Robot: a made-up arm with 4 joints. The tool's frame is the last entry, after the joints.
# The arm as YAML. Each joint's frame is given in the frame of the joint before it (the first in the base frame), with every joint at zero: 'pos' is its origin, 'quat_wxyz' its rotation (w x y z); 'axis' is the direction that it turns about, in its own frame. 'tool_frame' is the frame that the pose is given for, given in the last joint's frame.
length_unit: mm
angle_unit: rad
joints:
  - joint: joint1
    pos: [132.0, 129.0, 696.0]
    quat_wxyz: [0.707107, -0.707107, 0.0, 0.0]
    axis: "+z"
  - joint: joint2
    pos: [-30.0, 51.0, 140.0]
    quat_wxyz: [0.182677, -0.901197, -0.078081, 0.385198]
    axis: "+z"
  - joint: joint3
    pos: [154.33, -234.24, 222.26]
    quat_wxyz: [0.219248, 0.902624, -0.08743, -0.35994]
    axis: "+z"
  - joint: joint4
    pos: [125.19, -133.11, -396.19]
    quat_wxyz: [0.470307, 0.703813, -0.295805, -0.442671]
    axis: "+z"
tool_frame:
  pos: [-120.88, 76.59, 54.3]
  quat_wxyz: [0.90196, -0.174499, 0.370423, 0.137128]
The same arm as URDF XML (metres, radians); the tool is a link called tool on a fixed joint. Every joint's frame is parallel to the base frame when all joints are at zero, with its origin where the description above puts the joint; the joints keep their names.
<robot name="arm">
  <joint name="joint1" type="continuous">
    <parent link="base_link"/>
    <child link="link1"/>
    <origin xyz="0.132 0.129 0.696" rpy="0 0 0"/>
    <axis xyz="0 1 0"/>
  </joint>
  <joint name="joint2" type="continuous">
    <parent link="link1"/>
    <child link="link2"/>
    <origin xyz="-0.03 0.14 -0.051" rpy="0 0 0"/>
    <axis xyz="-0.722805 -0.636504 -0.269102"/>
  </joint>
  <joint name="joint3" type="continuous">
    <parent link="link2"/>
    <child link="link3"/>
    <origin xyz="-0.054 -0.153 -0.319" rpy="0 0 0"/>
    <axis xyz="-0.0095 0.998117 0.060601"/>
  </joint>
  <joint name="joint4" type="continuous">
    <parent link="link3"/>
    <child link="link4"/>
    <origin xyz="0.166 -0.399 0.06" rpy="0 0 0"/>
    <axis xyz="-0.716072 -0.213192 0.664674"/>
  </joint>
  <joint name="tool_fixed" type="fixed">
    <parent link="link4"/>
    <child link="tool"/>
    <origin xyz="-0.113 0.103 -0.007" rpy="0 0 0"/>
  </joint>
  <link name="base_link"/>
  <link name="link1"/>
  <link name="link2"/>
  <link name="link3"/>
  <link name="link4"/>
  <link name="tool"/>
</robot>

